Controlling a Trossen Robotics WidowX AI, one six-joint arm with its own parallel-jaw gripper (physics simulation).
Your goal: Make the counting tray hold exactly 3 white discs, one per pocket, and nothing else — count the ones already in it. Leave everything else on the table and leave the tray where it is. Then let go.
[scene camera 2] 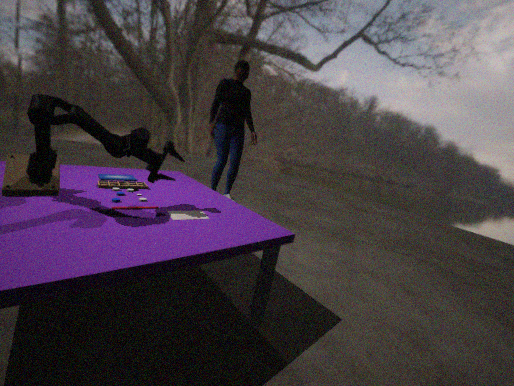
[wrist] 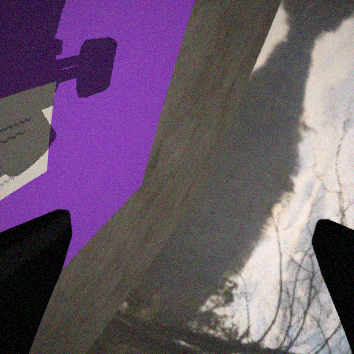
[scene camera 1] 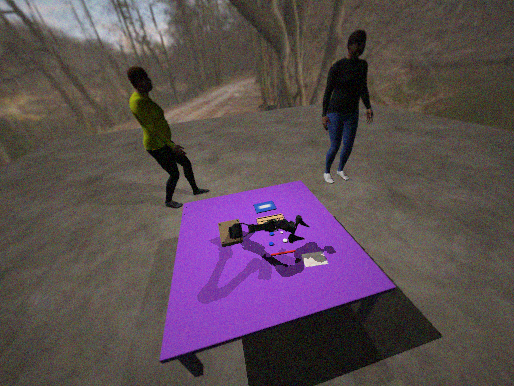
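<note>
The wooden counting tray [scene camera 1: 270, 217] [scene camera 2: 122, 187] is partly behind the arm in scene camera 1; its pockets are too small to read, so I cannot tell what they hold. Several white discs lie on the table in front of it, among them one disc [scene camera 1: 285, 240] [scene camera 2: 143, 199] and a smaller-looking one [scene camera 1: 281, 232] [scene camera 2: 140, 194]. Two more white discs, one at left [scene camera 2: 116, 189] and another [scene camera 2: 131, 190], show near the tray in scene camera 2. My gripper [scene camera 1: 305, 232] [scene camera 2: 178, 169] [wrist: 196, 229] is wide open and empty, raised above the table, to the right of the tray and discs.
Two blue discs [scene camera 1: 271, 244] [scene camera 2: 116, 200] lie near the white ones. A red stick [scene camera 1: 283, 253] [scene camera 2: 135, 207] lies in front. A pale sheet [scene camera 1: 315, 261] [scene camera 2: 189, 215] [wrist: 25, 135] lies front right. A blue flat object [scene camera 1: 265, 206] [scene camera 2: 117, 177] lies behind the tray. Two people stand beyond the table.
</note>
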